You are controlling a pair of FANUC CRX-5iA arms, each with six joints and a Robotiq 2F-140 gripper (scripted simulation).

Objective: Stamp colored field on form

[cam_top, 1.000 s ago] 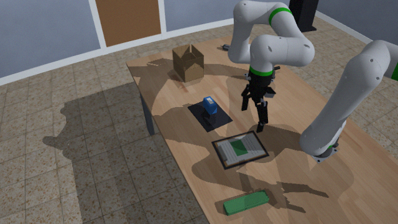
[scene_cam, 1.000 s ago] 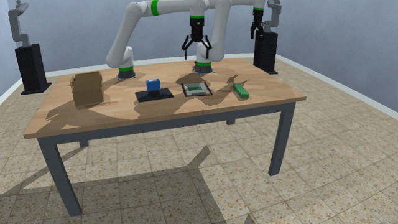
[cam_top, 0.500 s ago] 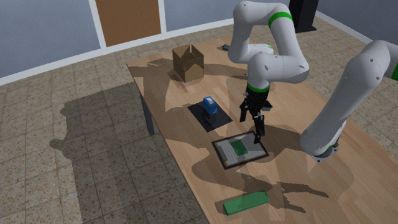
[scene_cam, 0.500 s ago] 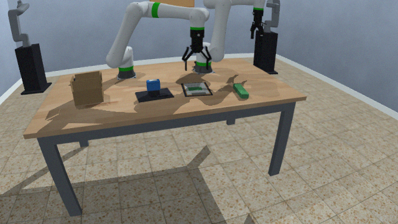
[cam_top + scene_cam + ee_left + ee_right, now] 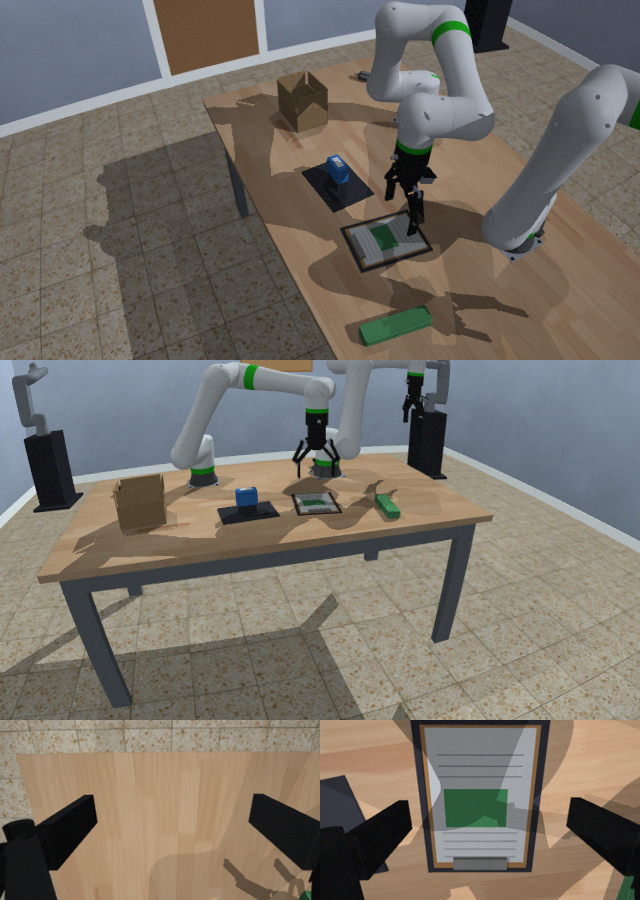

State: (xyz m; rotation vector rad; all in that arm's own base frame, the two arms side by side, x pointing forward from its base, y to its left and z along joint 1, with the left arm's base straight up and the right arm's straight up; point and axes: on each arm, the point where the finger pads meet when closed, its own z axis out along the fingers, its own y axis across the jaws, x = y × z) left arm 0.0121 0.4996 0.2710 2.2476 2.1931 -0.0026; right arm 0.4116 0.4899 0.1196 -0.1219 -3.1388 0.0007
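Observation:
My right hand is 30 cm to the left of the blue stamp, 8 cm short of it and 7 cm above it. Also, from my right hand: dark mat: 30 cm to the right, 12 cm below, 8 cm ahead; then green case: 28 cm to the left, 14 cm ahead, 11 cm below.

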